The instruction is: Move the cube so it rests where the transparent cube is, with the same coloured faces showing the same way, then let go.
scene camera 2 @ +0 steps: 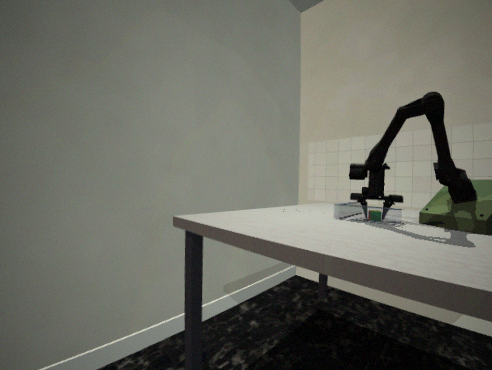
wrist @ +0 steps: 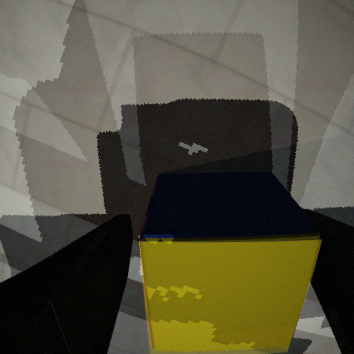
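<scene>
The cube shows a green face and a thin red edge in scene camera 2, and a yellow face with a dark blue face beyond it in the wrist view. It stands within the clear-walled tray. The transparent cube is hard to tell apart from it; thin coloured slivers along the left edges of the cube in the wrist view suggest that the two nearly coincide. My gripper is open and points down around the cube, with a finger on each side. A gap shows at the left finger; the right finger is close to the cube.
The clear-walled tray stands on the white table. A green block-shaped object with a sloped side stands at the right, near the arm's base. A tiled wall rises behind the table. Shadows of the arm fall around the cube.
</scene>
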